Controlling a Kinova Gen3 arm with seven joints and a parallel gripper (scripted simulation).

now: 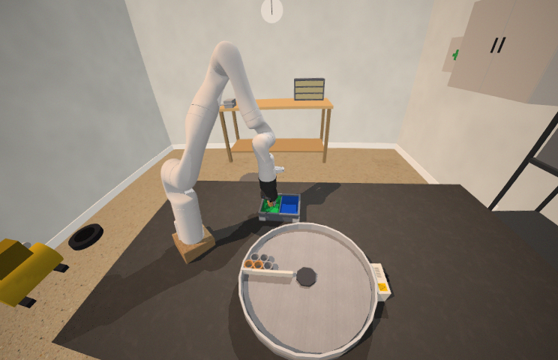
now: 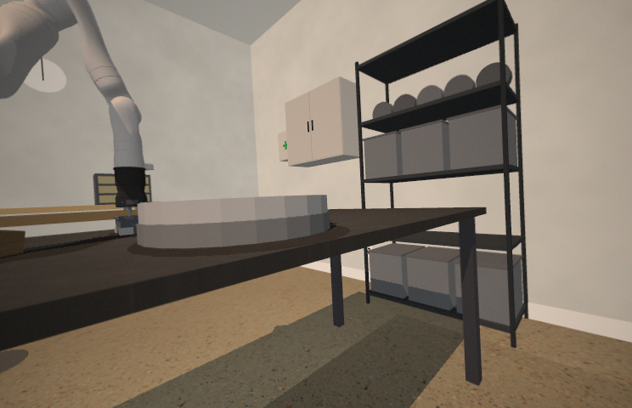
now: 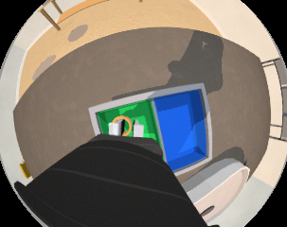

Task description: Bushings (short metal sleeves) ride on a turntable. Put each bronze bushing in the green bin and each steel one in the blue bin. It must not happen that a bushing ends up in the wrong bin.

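My hand is 40 mm short of the green bin and 30 mm to the left of it. Round my hand: turntable 390 mm to the right, 160 mm ahead, 20 mm above.
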